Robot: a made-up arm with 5 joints.
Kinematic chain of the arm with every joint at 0, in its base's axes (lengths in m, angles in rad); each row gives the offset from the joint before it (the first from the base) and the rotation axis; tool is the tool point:
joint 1: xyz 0 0 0.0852 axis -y
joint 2: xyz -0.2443 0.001 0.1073 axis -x
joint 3: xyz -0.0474 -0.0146 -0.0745 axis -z
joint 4: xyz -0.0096 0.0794 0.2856 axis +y
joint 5: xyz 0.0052 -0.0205 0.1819 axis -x
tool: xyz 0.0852 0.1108 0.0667
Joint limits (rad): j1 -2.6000..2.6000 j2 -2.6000..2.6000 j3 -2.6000..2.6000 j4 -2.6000..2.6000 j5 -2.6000..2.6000
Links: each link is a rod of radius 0.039 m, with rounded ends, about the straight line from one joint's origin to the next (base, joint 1, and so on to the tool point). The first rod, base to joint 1, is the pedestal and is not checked.
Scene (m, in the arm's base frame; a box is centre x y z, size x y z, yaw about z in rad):
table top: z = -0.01
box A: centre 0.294 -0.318 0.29 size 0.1 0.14 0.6 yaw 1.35
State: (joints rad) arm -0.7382 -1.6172 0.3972 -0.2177 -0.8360
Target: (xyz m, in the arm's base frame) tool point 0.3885 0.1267 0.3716
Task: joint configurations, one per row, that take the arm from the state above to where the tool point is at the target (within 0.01 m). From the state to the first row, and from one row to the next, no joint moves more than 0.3 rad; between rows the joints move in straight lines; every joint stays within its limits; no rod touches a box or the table.
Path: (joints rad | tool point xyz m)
1: -0.7559 -1.3288 0.2729 -0.2605 -0.8454 | 0.0074 -0.5008 0.4884
2: -0.7736 -1.0404 0.1487 -0.3033 -0.8549 | 0.0933 -0.4245 0.6032
3: -0.7912 -0.7521 0.0244 -0.3461 -0.8643 | 0.1608 -0.3147 0.6931
4: -0.8089 -0.4637 -0.0999 -0.3889 -0.8737 | 0.2046 -0.1836 0.7540
5: -0.8266 -0.1753 -0.2242 -0.4317 -0.8832 | 0.2223 -0.0438 0.7856
6: -0.8443 0.1131 -0.3484 -0.4745 -0.8926 | 0.2144 0.0935 0.7899
7: -0.8619 0.4015 -0.4727 -0.5173 -0.9020 | 0.1833 0.2192 0.7708
8: -0.8796 0.6898 -0.5970 -0.5601 -0.9115 | 0.1330 0.3268 0.7329
9: -0.9157 0.5375 -0.5076 -0.2982 -0.8183 | 0.2154 0.3198 0.6864
10: -0.9518 0.3852 -0.4182 -0.0362 -0.7251 | 0.2927 0.2915 0.6223
11: -0.9879 0.2329 -0.3287 0.2257 -0.6319 | 0.3530 0.2447 0.5441
12: -1.0239 0.0806 -0.2393 0.4877 -0.5388 | 0.3866 0.1864 0.4577
13: -1.0600 -0.0717 -0.1499 0.7496 -0.4456 | 0.3885 0.1267 0.3716

